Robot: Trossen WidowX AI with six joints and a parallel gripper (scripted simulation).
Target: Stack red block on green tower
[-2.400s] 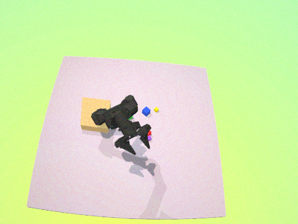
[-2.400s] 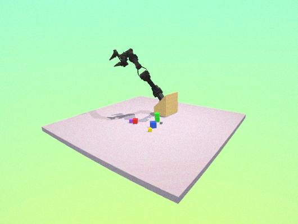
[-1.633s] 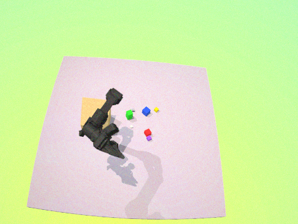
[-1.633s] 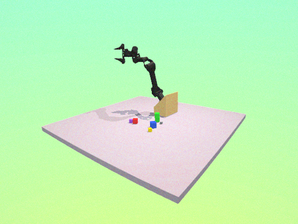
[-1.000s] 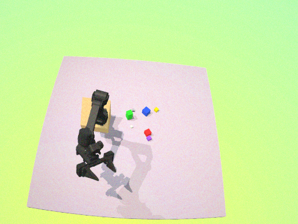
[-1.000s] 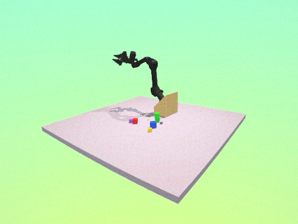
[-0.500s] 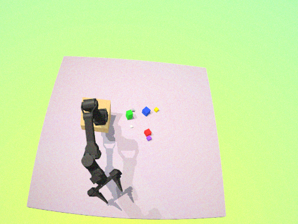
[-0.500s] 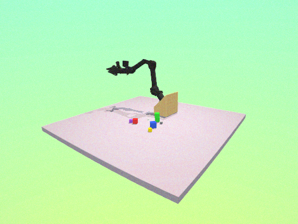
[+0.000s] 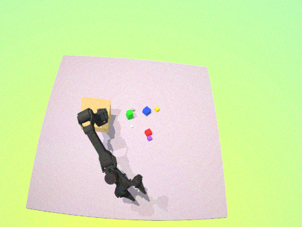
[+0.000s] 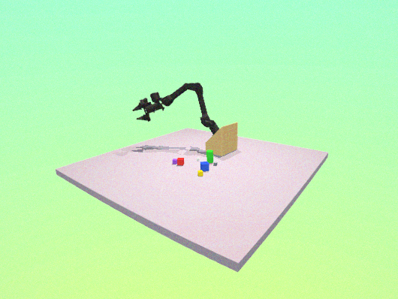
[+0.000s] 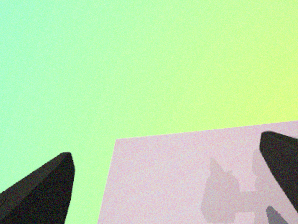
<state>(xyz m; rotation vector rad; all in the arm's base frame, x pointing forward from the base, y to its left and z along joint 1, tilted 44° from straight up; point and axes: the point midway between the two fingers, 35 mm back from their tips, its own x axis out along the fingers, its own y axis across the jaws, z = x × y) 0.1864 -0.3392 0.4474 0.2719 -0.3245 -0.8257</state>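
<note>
Now: the red block 49 cm to the left of my gripper tip, 23 cm below it and 11 cm ahead of it. Also, from my gripper tip: purple block (45 cm to the left, 23 cm below, 12 cm ahead); white cube (54 cm to the left, 24 cm below); blue block (66 cm to the left, 23 cm below, 12 cm ahead).
</note>
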